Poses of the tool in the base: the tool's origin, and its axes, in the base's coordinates. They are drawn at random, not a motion.
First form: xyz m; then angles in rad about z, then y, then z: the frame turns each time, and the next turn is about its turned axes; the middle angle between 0 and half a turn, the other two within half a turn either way.
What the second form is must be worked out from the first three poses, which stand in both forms.
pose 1, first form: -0.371 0.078 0.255 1.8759 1.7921 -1.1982
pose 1, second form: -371 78 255 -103.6 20.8 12.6
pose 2, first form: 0.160 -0.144 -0.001 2.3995 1.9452 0.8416
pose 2, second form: 160 -144 -1 117.8 38.3 -114.4
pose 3, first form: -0.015 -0.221 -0.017 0.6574 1.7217 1.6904
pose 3, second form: -15 -221 -17 98.7 -6.8 126.6
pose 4, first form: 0.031 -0.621 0.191 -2.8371 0.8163 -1.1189
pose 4, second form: 31 -621 191 -43.7 18.6 125.8
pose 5, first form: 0.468 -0.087 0.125 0.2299 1.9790 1.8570
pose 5, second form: 468 -87 125 114.3 -15.0 96.5
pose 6, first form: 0.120 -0.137 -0.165 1.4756 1.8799 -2.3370
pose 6, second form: 120 -137 -165 -113.9 -41.3 10.9
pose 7, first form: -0.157 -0.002 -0.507 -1.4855 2.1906 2.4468
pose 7, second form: -157 -2 -507 138.1 -38.7 -30.0
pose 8, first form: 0.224 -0.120 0.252 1.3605 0.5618 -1.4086
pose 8, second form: 224 -120 252 -31.8 4.9 -4.2
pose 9, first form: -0.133 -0.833 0.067 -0.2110 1.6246 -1.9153
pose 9, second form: -133 -833 67 -93.3 -19.7 -101.0
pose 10, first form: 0.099 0.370 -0.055 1.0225 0.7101 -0.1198
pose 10, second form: 99 370 -55 -5.9 40.3 49.6
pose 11, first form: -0.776 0.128 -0.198 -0.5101 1.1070 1.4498
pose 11, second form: -776 128 -198 63.3 6.2 57.7
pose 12, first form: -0.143 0.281 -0.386 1.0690 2.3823 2.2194
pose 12, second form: -143 281 -386 142.9 -24.6 122.4
